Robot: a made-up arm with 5 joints.
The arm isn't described. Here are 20 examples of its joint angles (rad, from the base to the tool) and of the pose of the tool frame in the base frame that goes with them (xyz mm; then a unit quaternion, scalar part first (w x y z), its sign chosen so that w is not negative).
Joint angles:
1: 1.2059 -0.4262 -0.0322 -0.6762 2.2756
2: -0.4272 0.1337 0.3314 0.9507 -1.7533
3: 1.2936 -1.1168 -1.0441 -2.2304 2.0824
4: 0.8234 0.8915 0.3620 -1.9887 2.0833
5: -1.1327 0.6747 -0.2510 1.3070 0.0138
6: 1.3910 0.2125 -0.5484 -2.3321 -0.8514
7: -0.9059 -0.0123 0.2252 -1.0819 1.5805
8: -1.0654 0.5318 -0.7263 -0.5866 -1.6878
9: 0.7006 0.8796 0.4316 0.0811 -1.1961
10: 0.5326 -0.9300 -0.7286 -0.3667 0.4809
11: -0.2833 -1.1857 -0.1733 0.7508 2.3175
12: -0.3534 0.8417 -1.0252 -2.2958 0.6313
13: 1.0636 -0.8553 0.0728 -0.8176 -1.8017
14: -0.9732 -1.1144 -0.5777 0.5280 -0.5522
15: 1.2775 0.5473 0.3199 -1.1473 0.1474
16: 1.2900 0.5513 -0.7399 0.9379 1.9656
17: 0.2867 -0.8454 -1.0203 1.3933 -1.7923
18: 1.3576 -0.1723 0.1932 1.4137 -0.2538
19: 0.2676 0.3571 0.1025 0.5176 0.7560
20: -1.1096 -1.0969 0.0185 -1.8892 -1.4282
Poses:
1: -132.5 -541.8 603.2 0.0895 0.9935 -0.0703 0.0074
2: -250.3 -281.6 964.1 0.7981 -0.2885 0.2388 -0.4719
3: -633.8 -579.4 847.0 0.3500 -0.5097 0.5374 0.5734
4: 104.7 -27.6 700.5 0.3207 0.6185 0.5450 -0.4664
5: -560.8 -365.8 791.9 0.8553 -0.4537 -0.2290 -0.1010
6: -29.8 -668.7 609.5 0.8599 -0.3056 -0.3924 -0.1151
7: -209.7 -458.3 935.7 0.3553 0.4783 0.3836 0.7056
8: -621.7 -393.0 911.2 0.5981 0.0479 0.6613 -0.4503
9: 150.5 118.9 789.6 0.0438 -0.7312 0.6747 -0.0905
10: -563.4 -734.0 468.1 0.2095 0.8578 0.3265 0.3371
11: -3.0 -520.6 406.9 0.0166 0.1963 -0.6619 0.7233
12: -571.1 -464.3 986.7 0.1611 0.8266 0.4589 0.2830
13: -46.2 -624.7 459.1 0.1728 0.2874 -0.8494 -0.4074
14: -18.6 -708.6 311.5 0.8033 0.3391 0.1798 0.4555
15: 229.4 -209.5 454.8 0.5128 -0.1089 -0.8478 0.0805
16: 89.3 -481.1 848.1 0.4249 0.3981 0.3736 0.7221
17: -492.1 -527.4 619.5 0.2397 0.2844 0.6621 -0.6506
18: -50.9 -577.8 662.7 0.6059 0.0650 0.7263 0.3181
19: 50.8 -425.9 954.4 0.5288 0.0426 0.5964 0.6024
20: 188.8 -519.1 870.7 0.2334 -0.7111 0.6158 0.2463
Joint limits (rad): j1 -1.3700..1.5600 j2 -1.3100..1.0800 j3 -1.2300..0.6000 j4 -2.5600..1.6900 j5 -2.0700..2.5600
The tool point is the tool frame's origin. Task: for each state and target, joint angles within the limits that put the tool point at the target. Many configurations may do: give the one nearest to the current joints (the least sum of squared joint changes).
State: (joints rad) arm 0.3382 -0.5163 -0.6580 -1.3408 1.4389
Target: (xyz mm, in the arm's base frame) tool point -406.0 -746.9 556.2
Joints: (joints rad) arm 0.3052 -0.5722 -0.7133 -1.3737 1.1182
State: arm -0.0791 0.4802 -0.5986 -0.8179 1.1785
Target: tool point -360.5 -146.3 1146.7
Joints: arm -0.4569 1.0800 -0.3134 -0.7214 0.6750
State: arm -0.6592 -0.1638 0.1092 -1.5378 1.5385
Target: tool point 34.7 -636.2 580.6
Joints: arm -0.6046 -0.9105 0.0312 -1.5104 1.4450
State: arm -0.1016 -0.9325 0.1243 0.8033 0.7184
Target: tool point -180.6 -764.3 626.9
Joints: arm -0.1369 -0.5388 -0.2217 0.3753 0.3243
